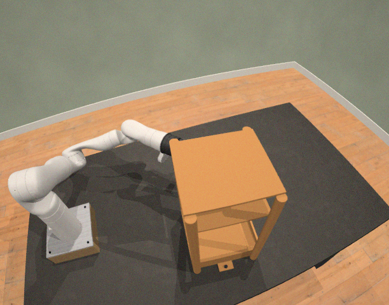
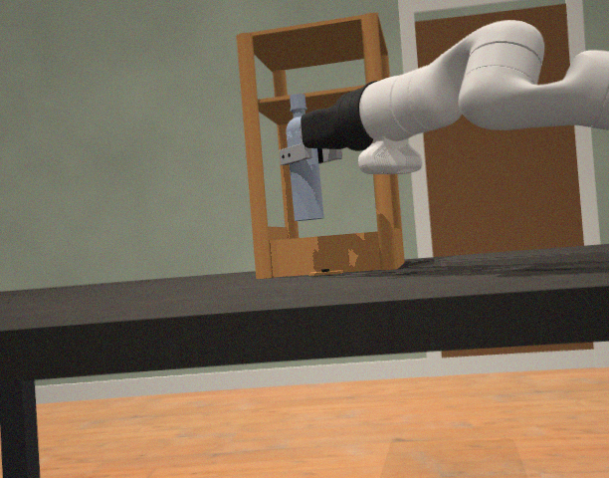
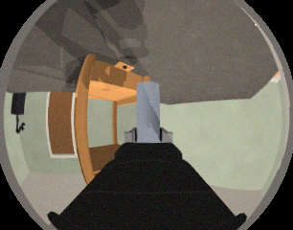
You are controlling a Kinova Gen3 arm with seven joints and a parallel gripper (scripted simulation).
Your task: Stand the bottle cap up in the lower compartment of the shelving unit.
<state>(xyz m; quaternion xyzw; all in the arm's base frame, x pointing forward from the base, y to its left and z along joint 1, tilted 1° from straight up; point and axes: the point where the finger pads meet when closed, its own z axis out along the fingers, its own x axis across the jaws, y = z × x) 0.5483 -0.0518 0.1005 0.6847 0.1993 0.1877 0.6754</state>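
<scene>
Now: the bottle 2 cm above my hand. Round my hand: shelving unit: 20 cm to the right, 6 cm behind, 2 cm above.
</scene>
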